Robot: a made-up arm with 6 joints. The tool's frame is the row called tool.
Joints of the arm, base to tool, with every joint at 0 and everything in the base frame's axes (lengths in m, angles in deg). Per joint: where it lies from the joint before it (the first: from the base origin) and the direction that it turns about. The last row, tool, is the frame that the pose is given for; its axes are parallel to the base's.
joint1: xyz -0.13 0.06 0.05 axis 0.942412 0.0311 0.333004
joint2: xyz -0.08 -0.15 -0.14 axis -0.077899 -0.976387 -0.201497
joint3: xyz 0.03 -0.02 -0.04 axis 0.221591 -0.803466 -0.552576
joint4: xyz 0 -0.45 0.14 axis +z
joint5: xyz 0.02 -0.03 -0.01 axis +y
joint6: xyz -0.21 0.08 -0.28 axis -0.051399 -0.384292 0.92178
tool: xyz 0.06 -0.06 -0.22
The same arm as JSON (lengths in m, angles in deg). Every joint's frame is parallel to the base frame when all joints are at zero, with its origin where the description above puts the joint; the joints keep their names.
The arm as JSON. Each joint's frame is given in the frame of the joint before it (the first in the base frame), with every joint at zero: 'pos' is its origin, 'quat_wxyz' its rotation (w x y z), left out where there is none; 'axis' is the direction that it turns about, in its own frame. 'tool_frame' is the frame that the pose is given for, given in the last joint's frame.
{"length_unit": "m", "angle_unit": "deg", "joints": [
  {"joint": "joint1", "pos": [-0.13, 0.06, 0.05], "axis": [0.942412, 0.0311, 0.333004]},
  {"joint": "joint2", "pos": [-0.08, -0.15, -0.14], "axis": [-0.077899, -0.976387, -0.201497]},
  {"joint": "joint3", "pos": [0.03, -0.02, -0.04], "axis": [0.221591, -0.803466, -0.552576]},
  {"joint": "joint4", "pos": [0.0, -0.45, 0.14], "axis": [0.0, 0.0, 1.0]},
  {"joint": "joint5", "pos": [0.02, -0.03, -0.01], "axis": [0.0, 1.0, 0.0]},
  {"joint": "joint6", "pos": [-0.21, 0.08, -0.28], "axis": [-0.051399, -0.384292, 0.92178]}
], "tool_frame": {"pos": [0.06, -0.06, -0.22]}}

